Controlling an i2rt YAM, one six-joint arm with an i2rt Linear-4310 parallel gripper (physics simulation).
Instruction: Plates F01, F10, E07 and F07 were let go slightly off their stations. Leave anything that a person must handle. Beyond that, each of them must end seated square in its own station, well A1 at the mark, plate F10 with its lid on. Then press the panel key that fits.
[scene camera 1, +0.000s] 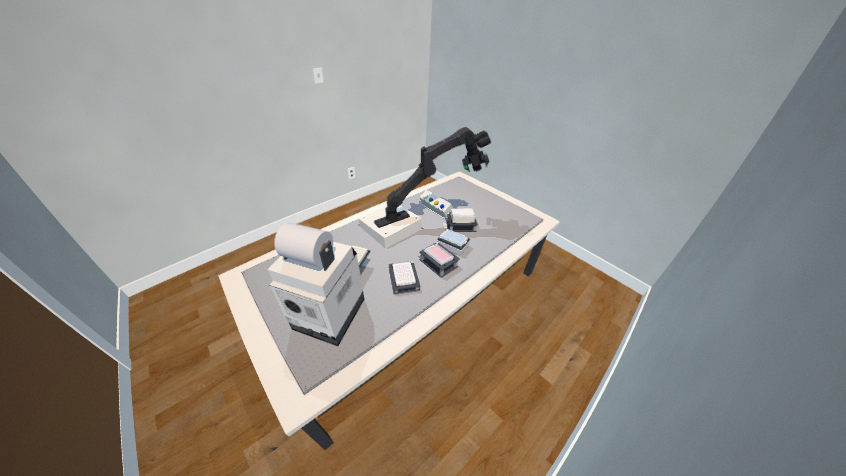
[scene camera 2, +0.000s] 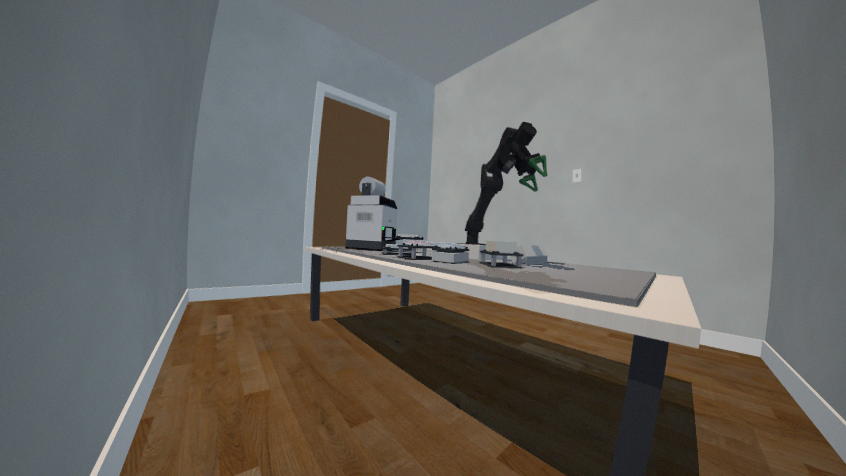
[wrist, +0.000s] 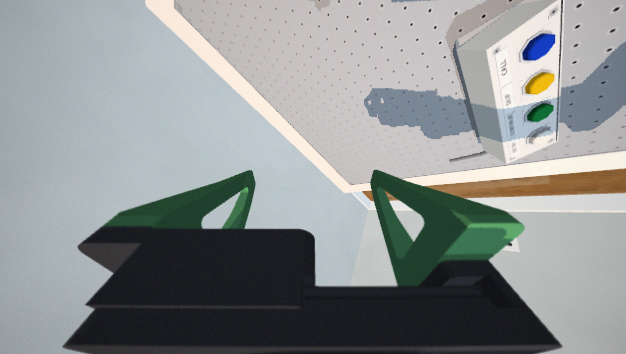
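Note:
My gripper (scene camera 1: 476, 163) (scene camera 2: 535, 175) (wrist: 312, 176) is open and empty, high above the table's far end. The key panel (scene camera 1: 432, 204) (wrist: 477, 75) has blue (wrist: 539, 47), yellow (wrist: 539, 83), green (wrist: 540, 112) and white (wrist: 540, 135) keys; CALL stands beside the blue key. In scene camera 1 a cream-topped block (scene camera 1: 462, 215) sits on a dark station beside the panel. A blue plate (scene camera 1: 454, 238), a pink plate (scene camera 1: 439, 254) and a white plate with pink dots (scene camera 1: 404, 274) sit on stations. Plate names, A1 marks and exact seating are too small to tell.
A tall white instrument (scene camera 1: 322, 296) (scene camera 2: 363, 223) with a roll on top stands at the table's other end. A pale flat thing (scene camera 1: 362, 256) is partly hidden behind it. The arm's white base (scene camera 1: 387, 235) stands between instrument and panel. The mat (scene camera 1: 322, 367) has a pale table rim (scene camera 1: 260, 367).

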